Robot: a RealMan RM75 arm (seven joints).
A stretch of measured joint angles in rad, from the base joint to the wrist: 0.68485, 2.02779, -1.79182, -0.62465, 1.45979, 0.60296, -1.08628; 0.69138, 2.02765, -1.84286, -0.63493, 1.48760, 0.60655, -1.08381; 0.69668, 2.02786, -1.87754, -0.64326, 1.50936, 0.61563, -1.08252; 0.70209, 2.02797, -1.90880, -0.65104, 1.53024, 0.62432, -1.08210; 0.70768, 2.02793, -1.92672, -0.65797, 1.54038, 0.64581, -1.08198; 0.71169, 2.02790, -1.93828, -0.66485, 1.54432, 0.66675, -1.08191; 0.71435, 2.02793, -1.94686, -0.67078, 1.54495, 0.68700, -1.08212; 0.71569, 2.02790, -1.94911, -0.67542, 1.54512, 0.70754, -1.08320; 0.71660, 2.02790, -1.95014, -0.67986, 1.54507, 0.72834, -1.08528; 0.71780, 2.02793, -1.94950, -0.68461, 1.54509, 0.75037, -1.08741
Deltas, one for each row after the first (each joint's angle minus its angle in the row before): 0.00653, -0.00014, -0.05104, -0.01028, 0.02781, 0.00359, 0.00247; 0.00530, 0.00021, -0.03468, -0.00833, 0.02176, 0.00908, 0.00129; 0.00541, 0.00011, -0.03126, -0.00778, 0.02088, 0.00869, 0.00042; 0.00559, -0.00004, -0.01792, -0.00693, 0.01014, 0.02149, 0.00012; 0.00401, -0.00003, -0.01156, -0.00688, 0.00394, 0.02094, 0.00007; 0.00266, 0.00003, -0.00858, -0.00593, 0.00063, 0.02025, -0.00021; 0.00134, -0.00003, -0.00225, -0.00464, 0.00017, 0.02054, -0.00108; 0.00091, 0.00000, -0.00103, -0.00444, -0.00005, 0.02080, -0.00208; 0.00120, 0.00003, 0.00064, -0.00475, 0.00002, 0.02203, -0.00213
